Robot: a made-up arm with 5 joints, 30 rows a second.
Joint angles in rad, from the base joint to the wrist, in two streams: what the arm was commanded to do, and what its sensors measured. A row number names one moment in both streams.
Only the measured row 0 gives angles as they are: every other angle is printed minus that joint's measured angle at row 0.
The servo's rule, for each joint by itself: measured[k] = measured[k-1] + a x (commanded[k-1-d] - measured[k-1]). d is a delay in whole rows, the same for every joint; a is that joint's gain. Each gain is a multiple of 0.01, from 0.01 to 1. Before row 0 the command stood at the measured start. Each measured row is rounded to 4 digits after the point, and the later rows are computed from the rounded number. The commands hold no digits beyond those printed.
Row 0, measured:
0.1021 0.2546 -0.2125 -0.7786 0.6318
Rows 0 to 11, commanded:
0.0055 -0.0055 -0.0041 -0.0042 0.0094
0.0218 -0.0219 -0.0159 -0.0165 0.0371
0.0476 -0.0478 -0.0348 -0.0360 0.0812
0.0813 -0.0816 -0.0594 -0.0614 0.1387
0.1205 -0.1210 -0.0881 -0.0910 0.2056
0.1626 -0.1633 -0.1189 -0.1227 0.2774
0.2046 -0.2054 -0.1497 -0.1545 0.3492
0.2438 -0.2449 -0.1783 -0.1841 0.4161
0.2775 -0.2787 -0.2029 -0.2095 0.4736
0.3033 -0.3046 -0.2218 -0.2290 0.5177
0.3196 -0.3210 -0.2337 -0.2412 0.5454
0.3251 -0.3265 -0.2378 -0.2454 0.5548
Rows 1 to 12, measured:
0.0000 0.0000 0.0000 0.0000 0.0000
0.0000 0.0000 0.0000 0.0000 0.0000
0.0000 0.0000 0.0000 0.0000 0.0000
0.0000 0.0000 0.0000 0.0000 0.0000
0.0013 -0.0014 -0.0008 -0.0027 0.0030
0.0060 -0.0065 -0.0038 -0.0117 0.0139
0.0156 -0.0168 -0.0100 -0.0275 0.0354
0.0307 -0.0330 -0.0199 -0.0495 0.0685
0.0514 -0.0550 -0.0335 -0.0765 0.1124
0.0770 -0.0821 -0.0506 -0.1065 0.1652
0.1063 -0.1129 -0.0704 -0.1377 0.2241
0.1379 -0.1459 -0.0920 -0.1679 0.2855
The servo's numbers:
d 4
a 0.23 0.25 0.20 0.65 0.32

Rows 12 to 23, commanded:
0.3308 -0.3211 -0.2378 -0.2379 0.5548
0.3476 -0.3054 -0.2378 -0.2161 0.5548
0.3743 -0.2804 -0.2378 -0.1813 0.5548
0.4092 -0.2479 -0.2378 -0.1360 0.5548
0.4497 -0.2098 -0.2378 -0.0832 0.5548
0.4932 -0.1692 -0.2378 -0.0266 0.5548
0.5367 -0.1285 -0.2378 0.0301 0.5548
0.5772 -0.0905 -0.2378 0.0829 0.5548
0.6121 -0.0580 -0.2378 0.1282 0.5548
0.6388 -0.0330 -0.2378 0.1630 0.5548
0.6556 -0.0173 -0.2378 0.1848 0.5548
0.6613 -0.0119 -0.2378 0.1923 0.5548
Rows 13 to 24, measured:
0.1700 -0.1791 -0.1142 -0.1949 0.3457
0.2007 -0.2105 -0.1357 -0.2171 0.4007
0.2280 -0.2381 -0.1553 -0.2328 0.4470
0.2503 -0.2602 -0.1718 -0.2410 0.4815
0.2688 -0.2754 -0.1850 -0.2390 0.5050
0.2869 -0.2829 -0.1956 -0.2241 0.5209
0.3070 -0.2823 -0.2040 -0.1963 0.5317
0.3305 -0.2737 -0.2108 -0.1571 0.5391
0.3579 -0.2577 -0.2162 -0.1091 0.5441
0.3890 -0.2356 -0.2205 -0.0555 0.5475
0.4230 -0.2088 -0.2240 0.0001 0.5498
0.4585 -0.1792 -0.2268 0.0539 0.5514

